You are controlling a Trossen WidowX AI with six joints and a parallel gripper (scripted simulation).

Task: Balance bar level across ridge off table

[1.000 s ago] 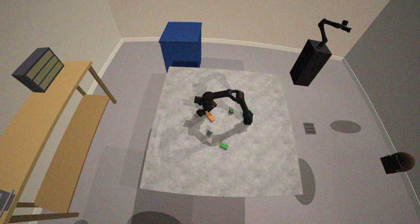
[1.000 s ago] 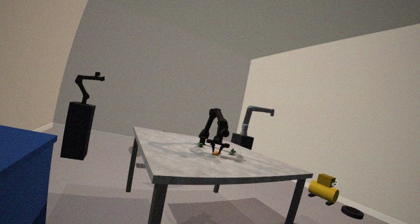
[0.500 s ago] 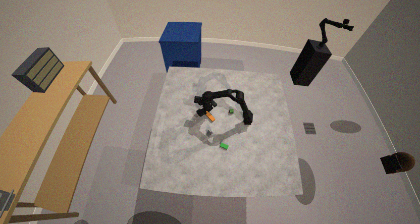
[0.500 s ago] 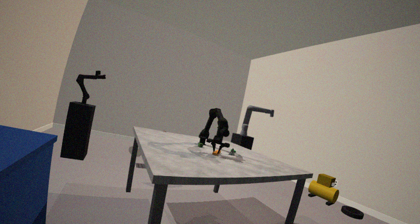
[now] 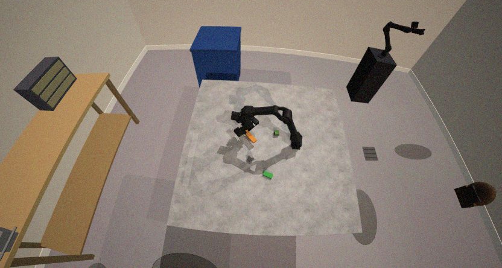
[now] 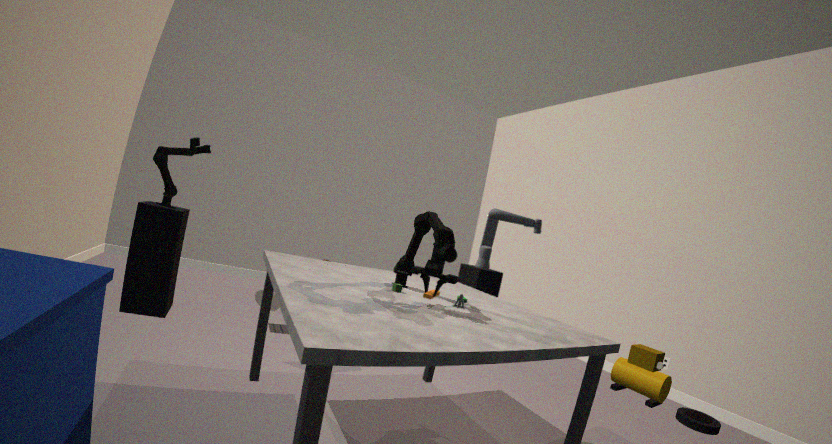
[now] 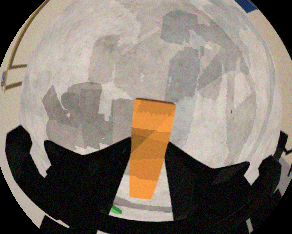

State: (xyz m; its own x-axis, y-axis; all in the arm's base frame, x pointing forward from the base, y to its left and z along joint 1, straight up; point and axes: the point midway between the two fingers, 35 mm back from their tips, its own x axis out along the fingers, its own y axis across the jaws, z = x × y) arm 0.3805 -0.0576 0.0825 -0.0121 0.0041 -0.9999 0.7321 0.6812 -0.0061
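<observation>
The orange bar is 20 mm to the left of my gripper tip and 20 mm behind it. Round my gripper tip: green cube 230 mm behind, 30 mm to the right, 30 mm below.
</observation>
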